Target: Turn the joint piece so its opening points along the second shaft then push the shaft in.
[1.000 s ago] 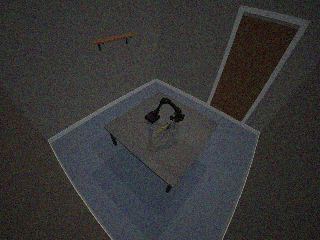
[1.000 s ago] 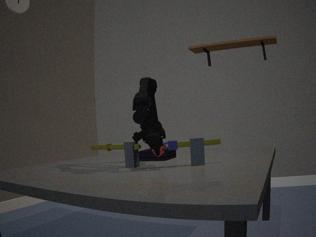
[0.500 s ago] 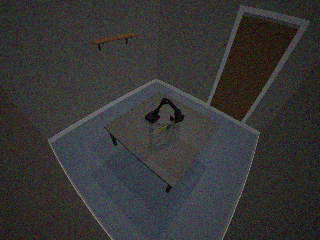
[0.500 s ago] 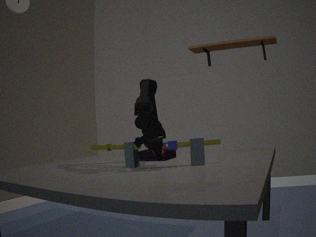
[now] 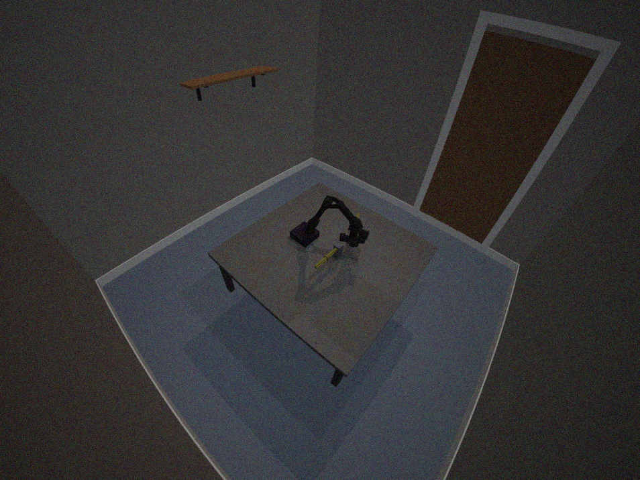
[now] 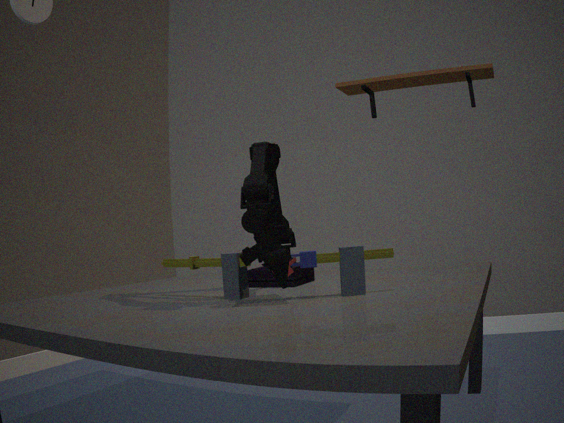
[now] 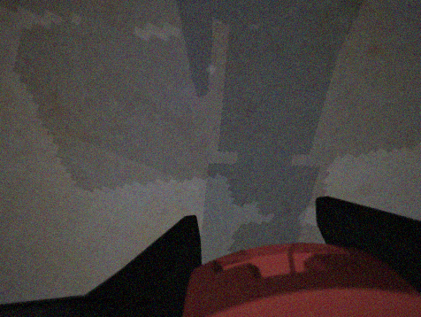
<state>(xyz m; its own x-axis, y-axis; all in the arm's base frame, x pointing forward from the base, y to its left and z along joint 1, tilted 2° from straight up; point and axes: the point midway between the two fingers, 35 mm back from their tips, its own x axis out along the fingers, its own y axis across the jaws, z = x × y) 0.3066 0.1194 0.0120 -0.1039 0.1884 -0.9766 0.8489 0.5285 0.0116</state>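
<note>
Now: gripper tip 50 mm below the red joint piece.
</note>
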